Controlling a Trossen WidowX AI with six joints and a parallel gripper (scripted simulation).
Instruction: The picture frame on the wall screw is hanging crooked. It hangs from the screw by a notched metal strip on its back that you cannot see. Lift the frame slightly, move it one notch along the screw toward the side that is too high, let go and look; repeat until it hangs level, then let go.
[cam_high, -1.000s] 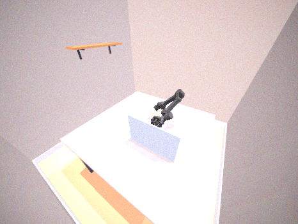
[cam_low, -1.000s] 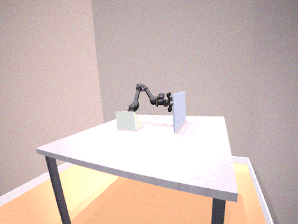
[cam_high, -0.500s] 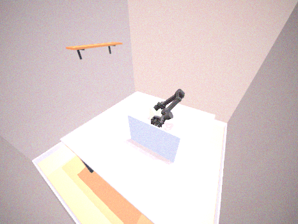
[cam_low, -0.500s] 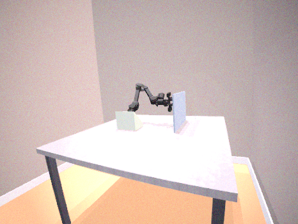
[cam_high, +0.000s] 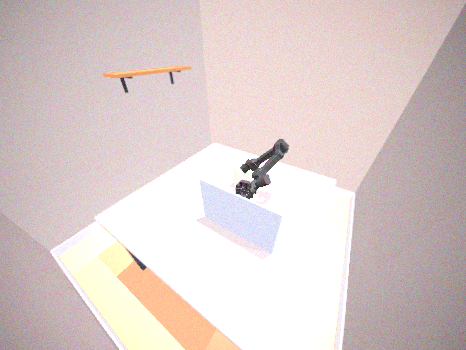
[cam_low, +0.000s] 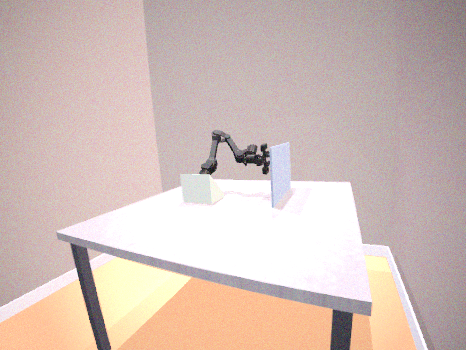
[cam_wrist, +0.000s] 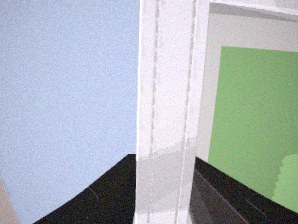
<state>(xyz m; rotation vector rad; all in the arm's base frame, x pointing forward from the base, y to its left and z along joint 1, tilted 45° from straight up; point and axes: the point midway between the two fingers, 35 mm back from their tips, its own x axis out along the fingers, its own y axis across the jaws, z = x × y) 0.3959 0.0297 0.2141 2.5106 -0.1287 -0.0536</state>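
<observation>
Right now the picture frame is 5 cm below my gripper tip and 1 cm to the left of it. Also, from my gripper tip: light blue wall panel 7 cm below, 1 cm to the right, 1 cm ahead.
</observation>
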